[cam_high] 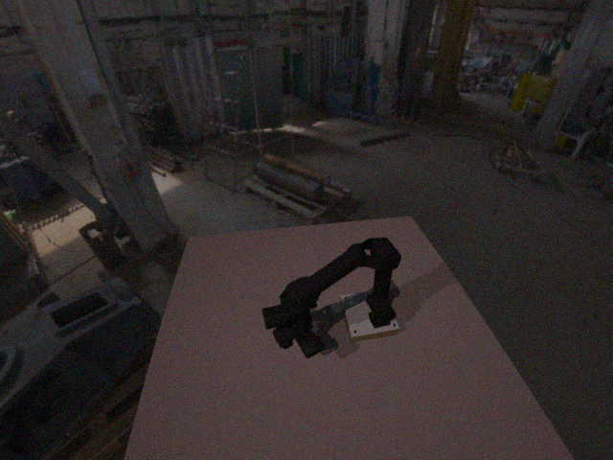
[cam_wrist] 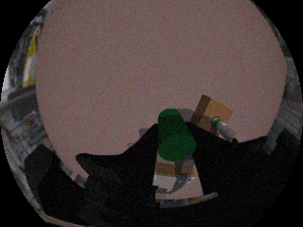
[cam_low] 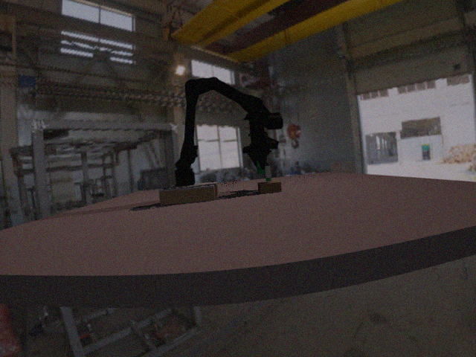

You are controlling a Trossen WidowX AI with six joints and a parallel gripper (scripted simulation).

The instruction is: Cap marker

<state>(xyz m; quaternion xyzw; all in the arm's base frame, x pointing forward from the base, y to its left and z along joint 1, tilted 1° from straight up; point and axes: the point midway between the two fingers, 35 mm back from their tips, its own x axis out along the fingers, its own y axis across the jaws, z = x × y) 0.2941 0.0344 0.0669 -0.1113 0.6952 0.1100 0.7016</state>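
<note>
The tan holder block is 100 mm to the right of my gripper tip, 60 mm below it and 10 mm ahead of it. The rest, counted from my gripper tip: green cap: 10 mm above.
</note>
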